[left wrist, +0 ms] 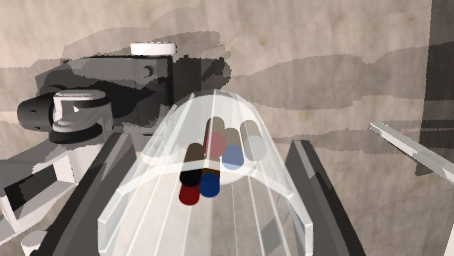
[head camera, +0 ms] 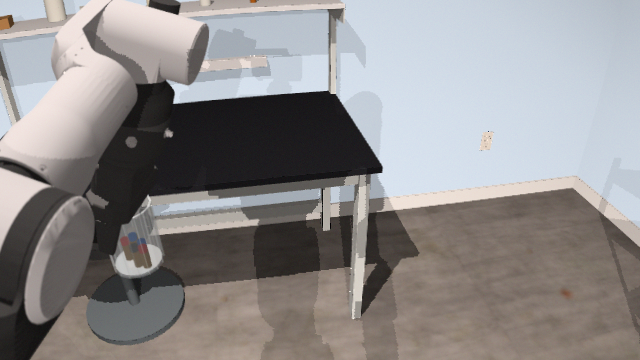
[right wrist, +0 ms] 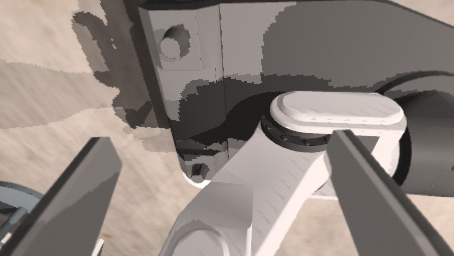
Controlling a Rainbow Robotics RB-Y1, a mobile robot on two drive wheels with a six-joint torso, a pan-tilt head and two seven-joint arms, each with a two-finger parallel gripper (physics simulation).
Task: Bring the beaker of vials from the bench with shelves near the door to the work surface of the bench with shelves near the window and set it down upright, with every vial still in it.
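Observation:
A clear beaker [head camera: 152, 227] [left wrist: 250, 205] is held over the floor and looks about upright. Several vials [head camera: 134, 250] [left wrist: 209, 185] with red, blue, dark and pale caps lean inside it. My left gripper [head camera: 115, 235] [left wrist: 211, 151] is shut on the beaker, a finger on either side. The head camera shows the beaker below the level of the black work surface [head camera: 265, 135] of a bench with shelves, at the near left of it. The gripper and forearm hide the left part of that bench. My right gripper [right wrist: 222, 147] is open and empty.
A stool's round grey base [head camera: 145, 320] [right wrist: 17, 192] stands on the floor below the beaker; its seat is hidden. A shelf [head camera: 265, 7] runs above the bench, with a pale cylinder [head camera: 55, 10] on it. The bench's front right leg [head camera: 359, 250] reaches the floor.

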